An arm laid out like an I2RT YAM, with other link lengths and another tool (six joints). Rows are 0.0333 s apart.
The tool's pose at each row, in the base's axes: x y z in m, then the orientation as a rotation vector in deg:
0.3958, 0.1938, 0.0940, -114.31, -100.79, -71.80
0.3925, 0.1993, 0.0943, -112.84, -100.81, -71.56
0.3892, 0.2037, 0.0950, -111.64, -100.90, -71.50
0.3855, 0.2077, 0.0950, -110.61, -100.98, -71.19
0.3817, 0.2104, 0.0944, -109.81, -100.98, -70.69
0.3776, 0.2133, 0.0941, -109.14, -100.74, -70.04
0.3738, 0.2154, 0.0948, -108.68, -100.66, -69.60
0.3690, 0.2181, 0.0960, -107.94, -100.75, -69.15
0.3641, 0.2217, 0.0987, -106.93, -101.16, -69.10
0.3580, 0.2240, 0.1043, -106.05, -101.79, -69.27
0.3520, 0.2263, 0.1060, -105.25, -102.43, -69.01
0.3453, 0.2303, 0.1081, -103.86, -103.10, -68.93
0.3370, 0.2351, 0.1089, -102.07, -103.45, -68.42
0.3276, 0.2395, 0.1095, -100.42, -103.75, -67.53
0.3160, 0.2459, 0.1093, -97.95, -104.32, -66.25
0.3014, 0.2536, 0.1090, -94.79, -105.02, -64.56
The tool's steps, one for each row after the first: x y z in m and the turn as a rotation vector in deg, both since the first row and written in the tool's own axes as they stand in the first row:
0.0044, -0.0043, 0.0018, 0.89, 0.92, -0.16
0.0083, -0.0082, 0.0027, 1.51, 1.67, -0.38
0.0114, -0.0126, 0.0036, 2.22, 2.25, -0.51
0.0132, -0.0169, 0.0040, 2.96, 2.67, -0.51
0.0153, -0.0214, 0.0042, 3.75, 3.07, -0.30
0.0176, -0.0251, 0.0034, 4.29, 3.30, -0.21
0.0207, -0.0297, 0.0022, 4.95, 3.65, -0.28
0.0255, -0.0340, 0.0006, 5.44, 4.14, -0.73
0.0314, -0.0380, -0.0042, 5.69, 4.50, -1.36
0.0346, -0.0433, -0.0065, 6.19, 4.70, -1.89
0.0394, -0.0496, -0.0082, 6.85, 5.31, -2.59
0.0440, -0.0580, -0.0094, 8.02, 6.22, -3.05
0.0482, -0.0673, -0.0112, 9.40, 6.96, -3.38
0.0535, -0.0794, -0.0123, 11.40, 8.02, -4.00
0.0598, -0.0946, -0.0138, 14.00, 9.35, -4.81

